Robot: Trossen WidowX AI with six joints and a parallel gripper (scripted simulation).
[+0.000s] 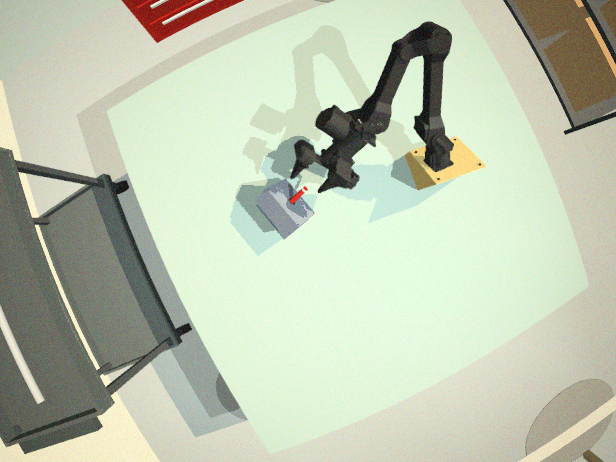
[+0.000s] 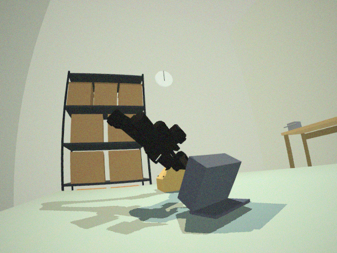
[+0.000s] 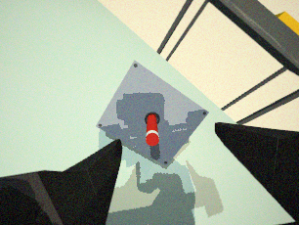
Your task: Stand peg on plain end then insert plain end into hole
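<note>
Right now my gripper tip is 2 cm short of the red peg, 1 cm to the right of it and 3 cm above it. Also, from my gripper tip: grey sloped panel (7 cm ahead, 3 cm to the left, 6 cm below).
</note>
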